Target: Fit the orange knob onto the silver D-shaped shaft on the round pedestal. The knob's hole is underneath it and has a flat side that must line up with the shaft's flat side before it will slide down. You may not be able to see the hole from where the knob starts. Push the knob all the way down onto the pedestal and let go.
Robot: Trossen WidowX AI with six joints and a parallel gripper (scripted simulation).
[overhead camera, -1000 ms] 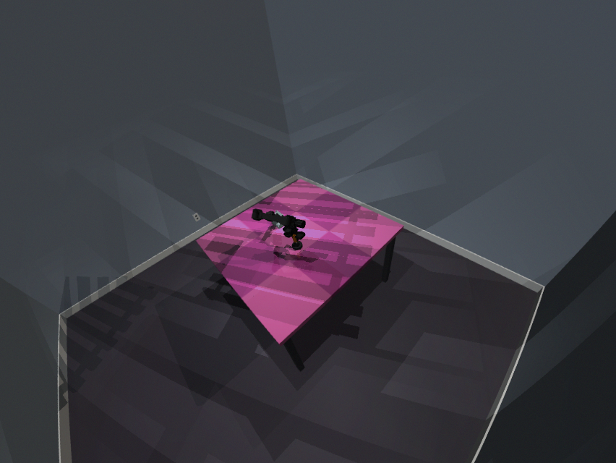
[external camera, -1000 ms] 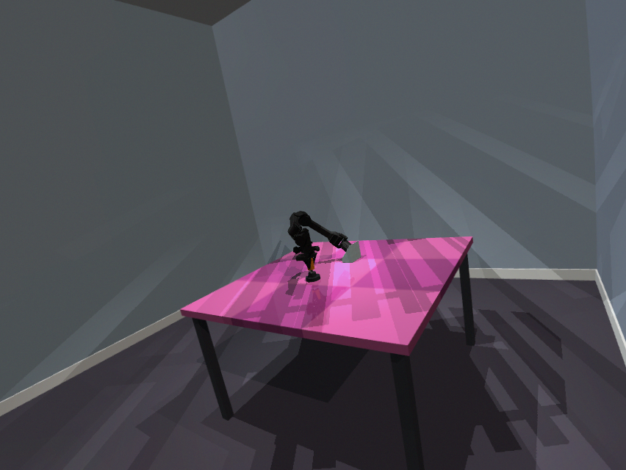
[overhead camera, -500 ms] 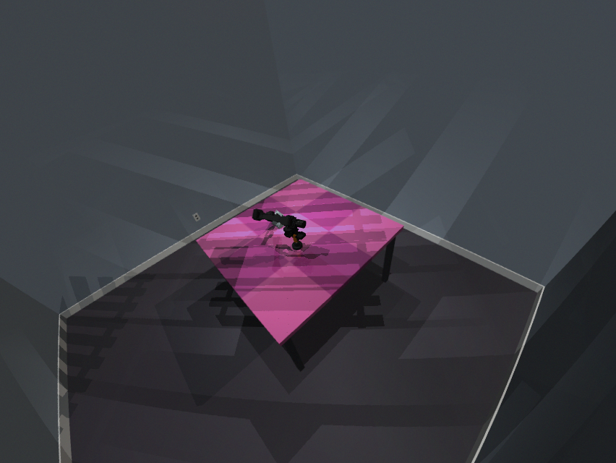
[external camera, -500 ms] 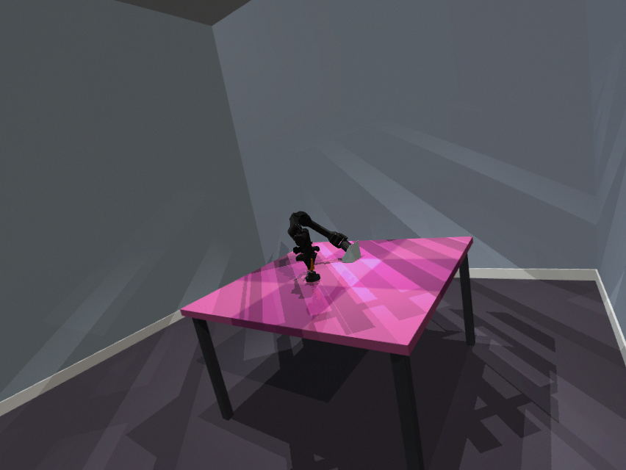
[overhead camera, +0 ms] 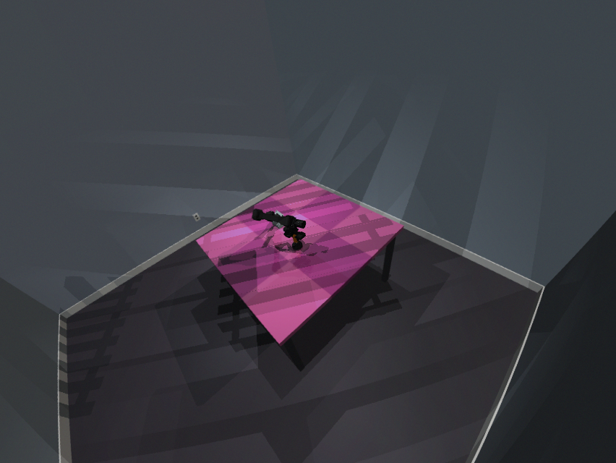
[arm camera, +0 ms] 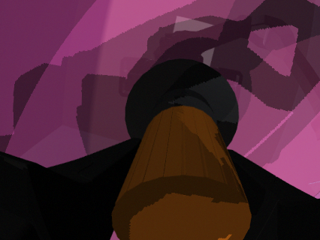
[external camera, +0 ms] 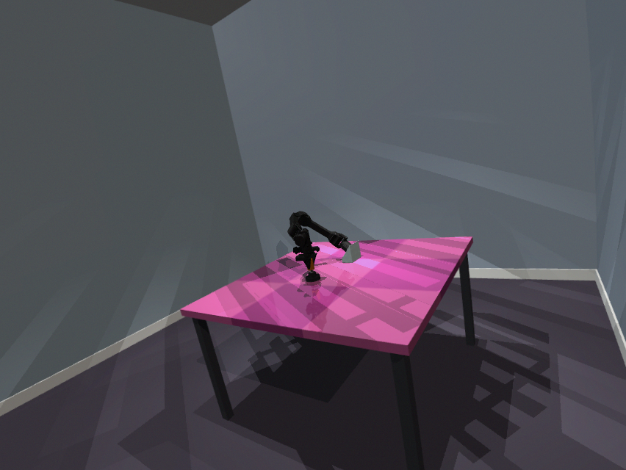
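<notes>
The orange knob lies 3 cm above my gripper tip. Also, from my gripper tip: round black pedestal (4 cm below).
</notes>
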